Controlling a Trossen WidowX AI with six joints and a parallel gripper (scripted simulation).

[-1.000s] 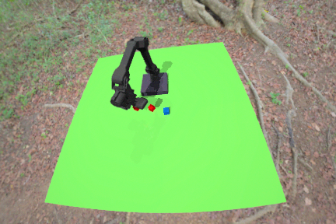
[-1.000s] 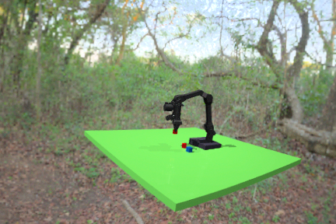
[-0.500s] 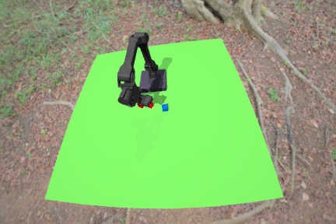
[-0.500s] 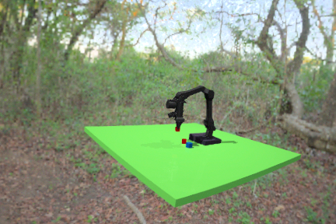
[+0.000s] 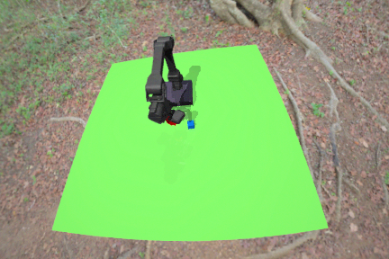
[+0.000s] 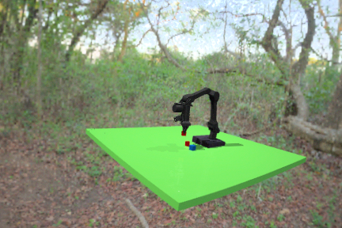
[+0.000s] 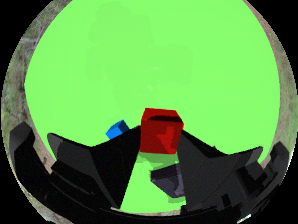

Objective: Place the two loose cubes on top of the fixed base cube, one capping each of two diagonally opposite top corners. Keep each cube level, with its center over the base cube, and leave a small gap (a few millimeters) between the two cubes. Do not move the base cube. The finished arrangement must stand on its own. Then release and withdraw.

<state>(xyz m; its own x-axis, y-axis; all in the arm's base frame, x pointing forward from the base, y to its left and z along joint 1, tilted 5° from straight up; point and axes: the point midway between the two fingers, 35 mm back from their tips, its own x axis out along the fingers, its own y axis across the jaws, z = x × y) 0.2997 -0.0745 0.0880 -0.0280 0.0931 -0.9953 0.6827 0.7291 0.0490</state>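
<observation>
Now: gripper tip 10 cm to the right of the blue base cube and 9 cm above it.
</observation>
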